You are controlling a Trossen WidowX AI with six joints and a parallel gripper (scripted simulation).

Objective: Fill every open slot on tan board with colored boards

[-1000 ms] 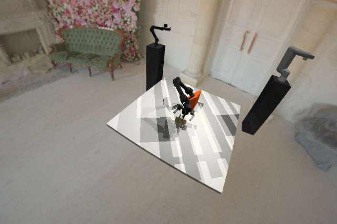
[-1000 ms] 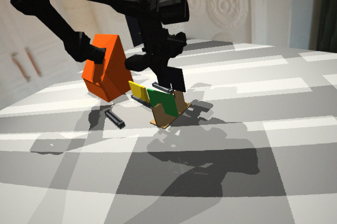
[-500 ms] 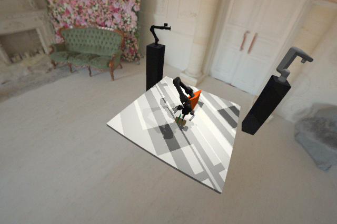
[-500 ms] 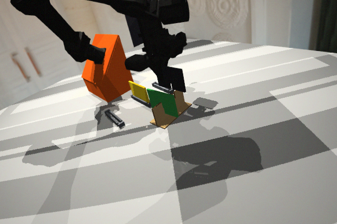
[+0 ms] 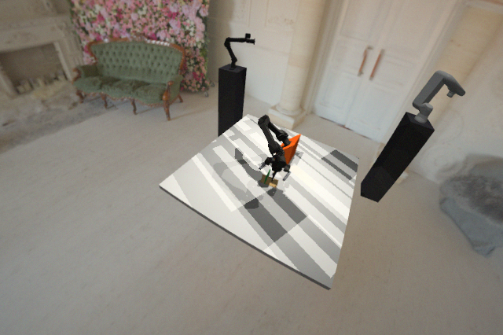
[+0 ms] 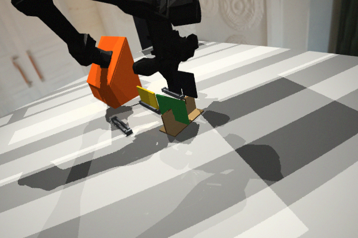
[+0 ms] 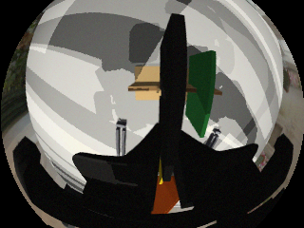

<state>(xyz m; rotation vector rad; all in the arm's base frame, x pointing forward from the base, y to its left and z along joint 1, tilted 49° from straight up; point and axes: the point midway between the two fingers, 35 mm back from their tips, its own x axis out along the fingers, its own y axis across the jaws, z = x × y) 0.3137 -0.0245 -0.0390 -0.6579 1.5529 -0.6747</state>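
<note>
Now: gripper tip 3 cm short of the black board. The rest, counted from my gripper tip: tan board (7 cm below, 3 cm ahead, 2 cm to the right); then yellow board (12 cm behind, 7 cm below, 2 cm to the right); then green board (5 cm to the right, 5 cm below, 3 cm ahead).
</note>
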